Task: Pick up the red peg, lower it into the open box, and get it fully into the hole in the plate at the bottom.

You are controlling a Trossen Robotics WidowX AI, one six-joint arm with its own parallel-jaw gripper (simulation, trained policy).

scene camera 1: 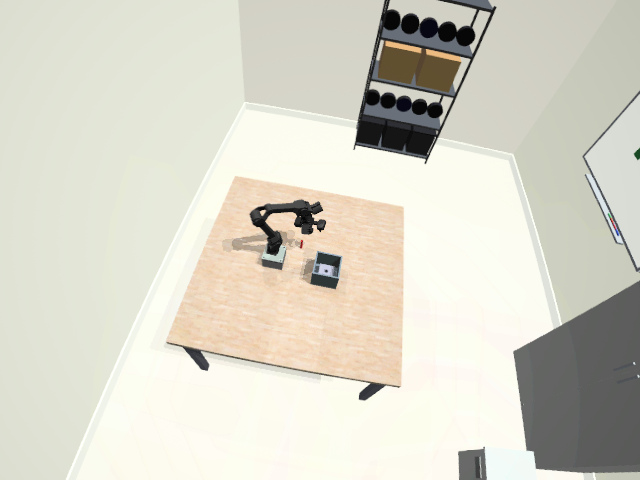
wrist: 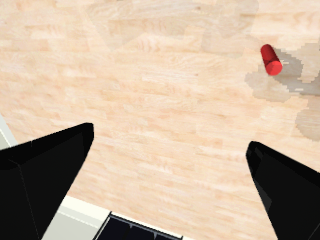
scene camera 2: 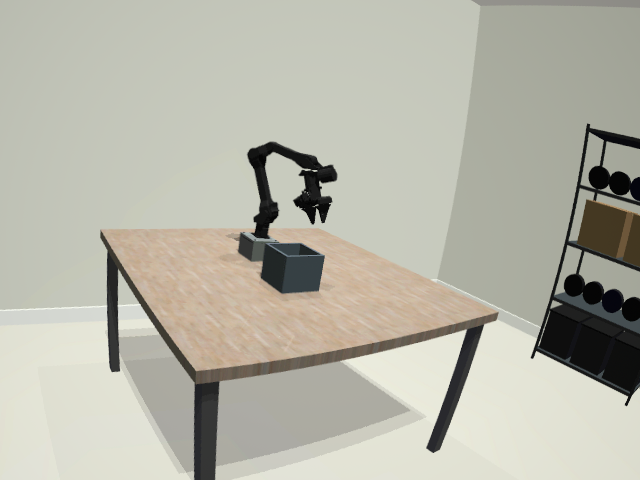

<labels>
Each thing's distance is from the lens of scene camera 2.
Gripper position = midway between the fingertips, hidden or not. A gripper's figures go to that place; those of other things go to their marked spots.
my gripper (scene camera 2: 318, 223): 2.00 m
dark box (scene camera 2: 289, 267): 1.73 m
</labels>
